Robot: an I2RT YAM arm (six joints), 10 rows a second.
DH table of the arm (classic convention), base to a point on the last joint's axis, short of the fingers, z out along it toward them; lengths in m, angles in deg. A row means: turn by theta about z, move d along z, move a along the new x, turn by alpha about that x. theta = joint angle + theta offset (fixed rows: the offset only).
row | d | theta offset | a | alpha
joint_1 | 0.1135 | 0 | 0.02 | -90
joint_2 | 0 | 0 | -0.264 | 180
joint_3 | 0 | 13.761 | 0.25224 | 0
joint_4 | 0 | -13.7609 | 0.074 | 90
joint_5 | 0 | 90 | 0 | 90
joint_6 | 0.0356 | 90 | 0 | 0
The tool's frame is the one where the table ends.
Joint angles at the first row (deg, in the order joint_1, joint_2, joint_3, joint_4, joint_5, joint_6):
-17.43, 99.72, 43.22, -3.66, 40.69, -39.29
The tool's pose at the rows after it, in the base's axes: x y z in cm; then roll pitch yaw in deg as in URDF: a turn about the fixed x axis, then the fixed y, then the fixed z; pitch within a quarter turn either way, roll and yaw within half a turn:
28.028 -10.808 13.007 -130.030 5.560 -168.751
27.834 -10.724 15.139 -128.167 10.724 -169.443
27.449 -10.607 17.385 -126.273 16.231 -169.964
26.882 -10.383 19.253 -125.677 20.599 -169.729
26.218 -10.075 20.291 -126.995 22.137 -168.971
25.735 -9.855 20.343 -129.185 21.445 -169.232
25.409 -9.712 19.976 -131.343 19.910 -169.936
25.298 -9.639 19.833 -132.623 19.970 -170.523
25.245 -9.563 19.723 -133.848 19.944 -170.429
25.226 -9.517 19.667 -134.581 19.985 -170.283
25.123 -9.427 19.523 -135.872 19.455 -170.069
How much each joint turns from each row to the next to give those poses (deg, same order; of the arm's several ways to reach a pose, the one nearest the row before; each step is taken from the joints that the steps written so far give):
0.74, -3.14, 0.00, -0.11, -0.35, 1.58
0.05, -4.40, 0.00, -0.02, -0.05, 1.64
0.00, -4.67, 0.00, -0.02, -0.04, 1.68
0.00, -4.27, 0.00, -0.92, -1.09, 1.27
0.00, -3.10, 0.00, -2.62, -2.15, 0.52
0.00, -1.07, 0.00, -3.11, -1.44, 0.81
0.00, 0.00, -0.02, -2.75, -0.85, 0.85
0.00, 0.00, 0.00, -1.05, -0.74, 1.01
0.00, 0.00, 0.00, -0.70, -1.12, 0.30
0.00, 0.00, 0.00, -0.33, -0.74, 0.11
0.00, 0.00, 0.00, -1.03, -1.07, 0.02

